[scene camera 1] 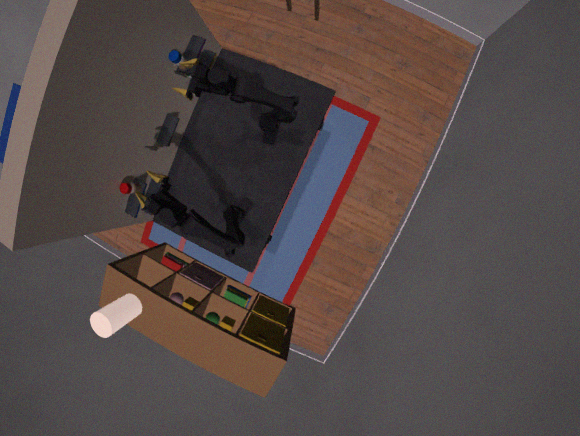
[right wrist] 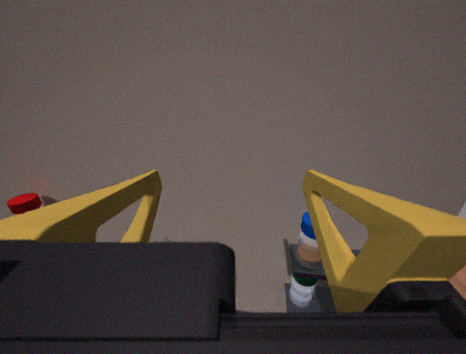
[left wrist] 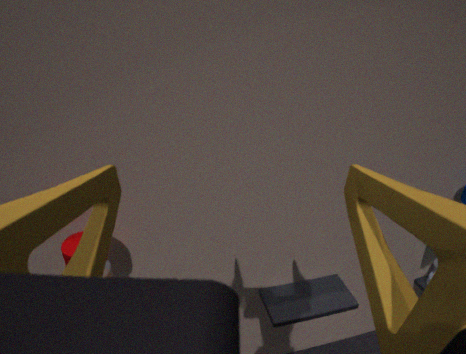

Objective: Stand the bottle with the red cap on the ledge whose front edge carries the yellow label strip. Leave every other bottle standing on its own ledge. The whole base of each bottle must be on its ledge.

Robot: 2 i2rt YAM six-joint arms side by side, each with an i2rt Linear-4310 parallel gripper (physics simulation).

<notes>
In view: my left gripper (left wrist: pixel 232 177), my right gripper (right wrist: pixel 232 178), a blue-capped bottle (right wrist: pixel 307 253) and a green-capped bottle (right wrist: pixel 301 291).
</notes>
